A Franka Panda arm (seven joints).
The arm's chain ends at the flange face. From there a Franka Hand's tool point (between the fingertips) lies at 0.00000 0.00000 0.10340 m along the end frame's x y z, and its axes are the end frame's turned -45 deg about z.
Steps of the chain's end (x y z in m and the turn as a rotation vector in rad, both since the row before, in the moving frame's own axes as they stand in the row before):
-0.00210 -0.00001 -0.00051 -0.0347 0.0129 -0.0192
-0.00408 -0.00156 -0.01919 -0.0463 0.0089 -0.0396
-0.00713 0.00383 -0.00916 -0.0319 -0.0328 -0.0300
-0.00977 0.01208 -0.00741 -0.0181 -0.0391 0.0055
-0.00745 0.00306 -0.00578 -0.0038 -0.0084 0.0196
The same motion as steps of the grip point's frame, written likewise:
-0.00304 0.00200 -0.00058 -0.0337 -0.0154 -0.0192
-0.00443 0.00010 -0.01930 -0.0390 -0.0264 -0.0396
-0.01248 -0.00233 -0.00927 0.0006 -0.0457 -0.0300
-0.01963 0.00009 -0.00751 0.0148 -0.0404 0.0055
-0.00832 -0.00345 -0.00578 0.0033 -0.0086 0.0196

